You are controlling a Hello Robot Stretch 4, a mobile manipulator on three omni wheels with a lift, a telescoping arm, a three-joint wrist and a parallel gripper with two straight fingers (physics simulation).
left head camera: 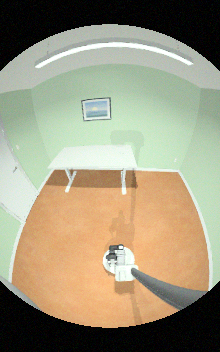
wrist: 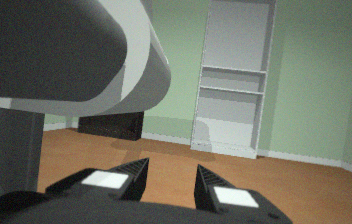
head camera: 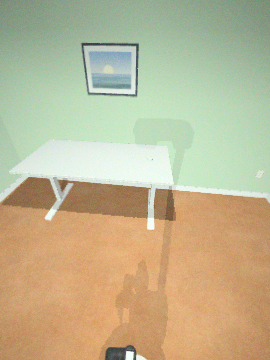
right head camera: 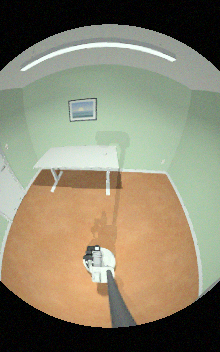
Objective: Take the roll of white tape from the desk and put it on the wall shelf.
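A white desk (head camera: pixel 90 162) (left head camera: pixel 95 157) (right head camera: pixel 80 157) stands against the green wall, ahead and a little to the left. A tiny dark mark (head camera: pixel 151 159) shows near the right end of its top; it is too small to tell whether it is the roll of white tape. A wall shelf cannot be made out on the wall above the desk. My gripper (wrist: pixel 171 175) is open in the wrist view, with its two fingers apart and nothing between them. It is far from the desk.
A framed picture (head camera: pixel 111 70) (left head camera: pixel 96 109) (right head camera: pixel 83 109) hangs above the desk. In the wrist view a tall grey-white bookcase (wrist: pixel 234 69) stands against a wall, with a low dark cabinet (wrist: pixel 112 126) to its left. A white door (left head camera: pixel 11 182) is at the left.
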